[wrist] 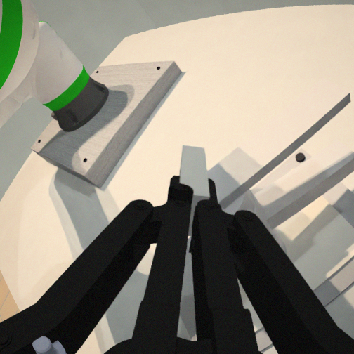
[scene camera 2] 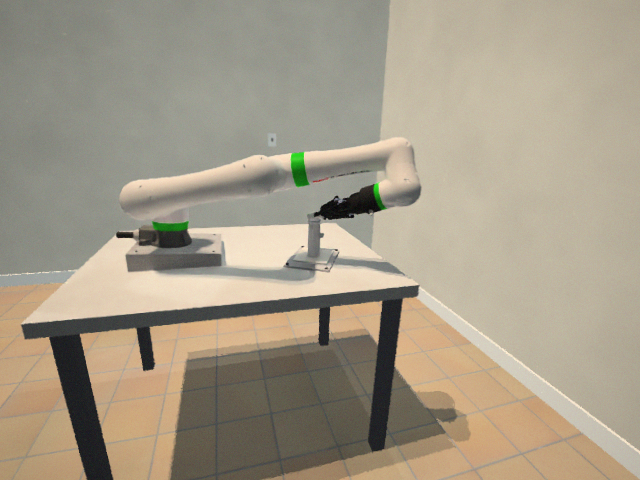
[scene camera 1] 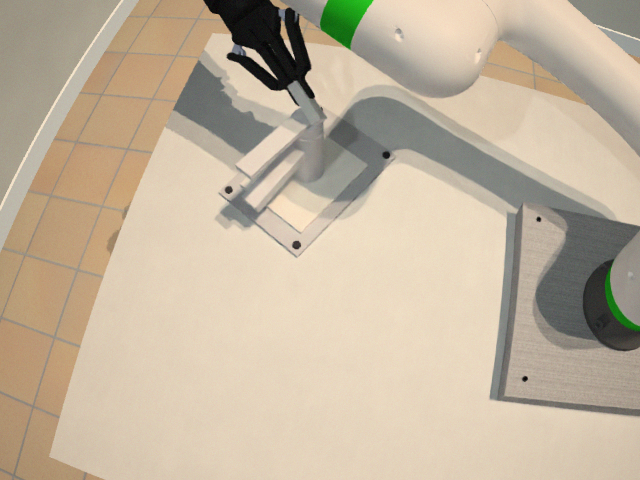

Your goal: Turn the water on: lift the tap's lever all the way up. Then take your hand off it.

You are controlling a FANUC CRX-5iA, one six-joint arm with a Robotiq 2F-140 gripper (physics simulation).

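Frame: origin at the arm's base, x ahead, y left, z up, level; centimetres.
Seen in the pictures: gripper, fingertip midpoint: (scene camera 2: 308, 218) (scene camera 1: 319, 121); arm's base, link origin: (scene camera 2: 171, 242) (scene camera 1: 621, 305).
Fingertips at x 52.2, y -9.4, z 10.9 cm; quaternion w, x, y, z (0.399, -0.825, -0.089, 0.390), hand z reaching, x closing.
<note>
Pixels of each thing's top centre, then the offset from my fingertips to it. "pt": a spot on its surface instead.
- grey tap, surface spot: (scene camera 1: 311, 157) pt dz -7.9, dx +1.0, dy +0.9 cm
- shorter spout, top centre: (scene camera 1: 274, 168) dz -6.2, dx +5.1, dy +5.2 cm
The grey tap (scene camera 1: 311, 157) (scene camera 2: 313, 238) stands upright on its base plate (scene camera 1: 273, 227). Its lever (scene camera 1: 271, 147) (wrist: 290, 148) is the upper bar, running out from the top of the post above the shorter spout (scene camera 1: 276, 180). The lever's exact tilt is hard to judge; in scene camera 2 it is mostly hidden near the fingers. My gripper (scene camera 1: 307, 102) (scene camera 2: 316, 213) (wrist: 190, 163) is shut and empty, with its grey fingertips pressed together. The tips are at the top of the post, by the lever's root end. Whether they touch the tap cannot be told.
The arm's base stands on a thick grey mounting plate (scene camera 1: 540, 356) (scene camera 2: 175, 259) (wrist: 145, 115) on the same table (scene camera 1: 310, 361) (scene camera 2: 222, 310). The arm reaches over the table, with its wrist beyond the tap. A wall (scene camera 2: 506, 155) rises behind the wrist's side.
</note>
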